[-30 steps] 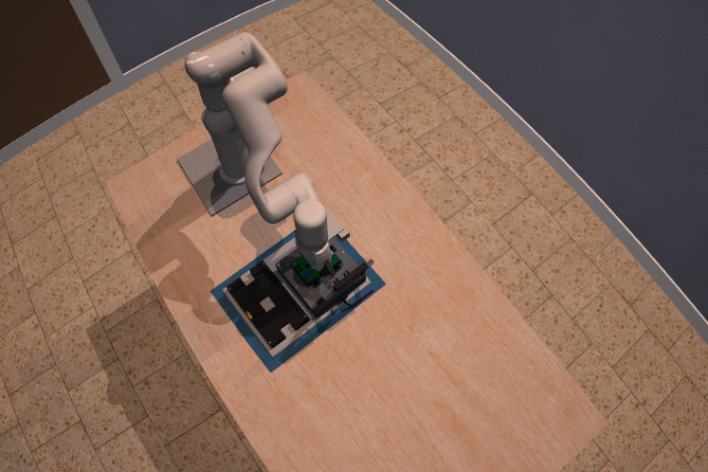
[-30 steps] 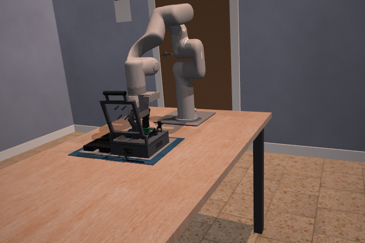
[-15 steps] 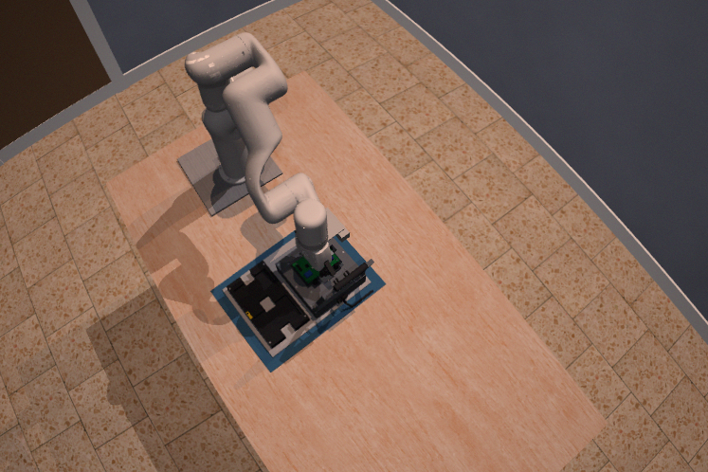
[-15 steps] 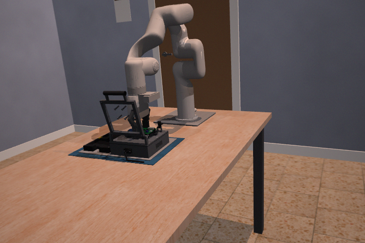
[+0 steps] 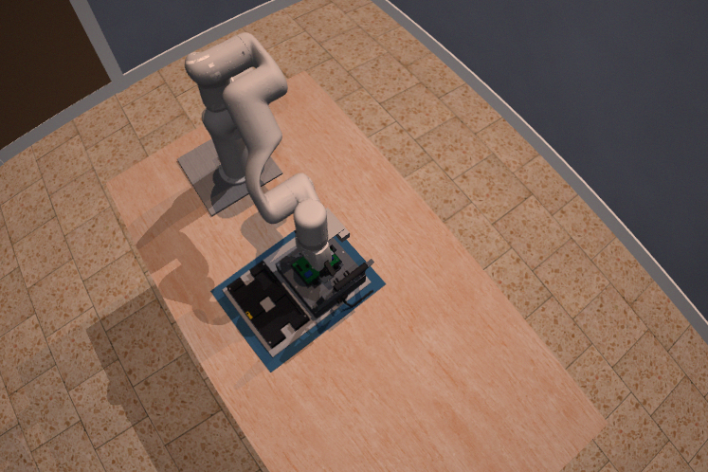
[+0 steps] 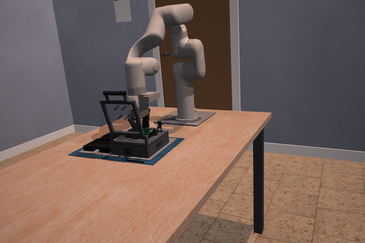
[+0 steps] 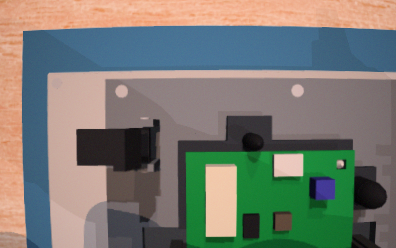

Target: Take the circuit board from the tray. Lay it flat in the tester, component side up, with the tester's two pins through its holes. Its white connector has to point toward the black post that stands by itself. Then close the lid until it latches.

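The green circuit board lies right at my hand. Round my hand: tester lid (120 mm ahead, 100 mm above, 10 mm to the left).
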